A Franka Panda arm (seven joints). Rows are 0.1 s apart.
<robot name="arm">
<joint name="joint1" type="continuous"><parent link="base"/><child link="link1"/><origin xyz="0 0 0.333"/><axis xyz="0 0 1"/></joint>
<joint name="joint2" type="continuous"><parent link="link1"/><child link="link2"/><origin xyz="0 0 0" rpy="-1.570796 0 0"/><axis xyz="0 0 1"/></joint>
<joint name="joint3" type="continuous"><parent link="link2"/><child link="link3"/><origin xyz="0 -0.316 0" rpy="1.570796 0 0"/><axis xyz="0 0 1"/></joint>
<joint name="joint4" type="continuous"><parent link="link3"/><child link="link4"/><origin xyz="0.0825 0 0" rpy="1.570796 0 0"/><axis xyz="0 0 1"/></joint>
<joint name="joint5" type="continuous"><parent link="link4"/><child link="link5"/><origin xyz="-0.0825 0.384 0" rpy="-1.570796 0 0"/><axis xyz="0 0 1"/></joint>
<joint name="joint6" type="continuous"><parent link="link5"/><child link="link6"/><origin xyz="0 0 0" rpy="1.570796 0 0"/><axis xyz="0 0 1"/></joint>
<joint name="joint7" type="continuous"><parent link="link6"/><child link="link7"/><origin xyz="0.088 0 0" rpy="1.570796 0 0"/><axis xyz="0 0 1"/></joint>
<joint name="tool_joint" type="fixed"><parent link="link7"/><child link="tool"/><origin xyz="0 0 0.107"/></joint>
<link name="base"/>
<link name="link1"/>
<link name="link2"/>
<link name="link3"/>
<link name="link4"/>
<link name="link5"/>
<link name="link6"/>
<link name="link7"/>
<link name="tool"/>
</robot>
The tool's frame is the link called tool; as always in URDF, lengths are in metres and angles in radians. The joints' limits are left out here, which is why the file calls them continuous.
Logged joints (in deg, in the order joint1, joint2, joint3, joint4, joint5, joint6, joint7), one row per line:
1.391 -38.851 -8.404 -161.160 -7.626 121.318 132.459
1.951 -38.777 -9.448 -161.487 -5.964 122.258 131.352
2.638 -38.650 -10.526 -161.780 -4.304 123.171 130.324
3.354 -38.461 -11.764 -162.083 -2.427 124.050 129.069
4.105 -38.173 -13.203 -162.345 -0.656 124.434 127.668
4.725 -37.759 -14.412 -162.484 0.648 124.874 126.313
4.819 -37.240 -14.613 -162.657 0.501 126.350 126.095
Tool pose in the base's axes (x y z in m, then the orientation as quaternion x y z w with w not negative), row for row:
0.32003 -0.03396 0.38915 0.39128 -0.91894 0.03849 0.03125
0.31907 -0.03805 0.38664 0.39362 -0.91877 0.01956 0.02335
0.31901 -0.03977 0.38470 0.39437 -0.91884 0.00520 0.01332
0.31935 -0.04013 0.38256 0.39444 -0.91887 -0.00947 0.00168
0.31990 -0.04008 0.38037 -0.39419 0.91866 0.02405 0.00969
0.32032 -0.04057 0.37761 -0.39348 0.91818 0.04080 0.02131
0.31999 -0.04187 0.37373 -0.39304 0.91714 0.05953 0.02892
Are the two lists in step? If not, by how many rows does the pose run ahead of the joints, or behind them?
The pose runs 2 rows behind the joints: the pose in row i belongs to the joints in row i - 2.
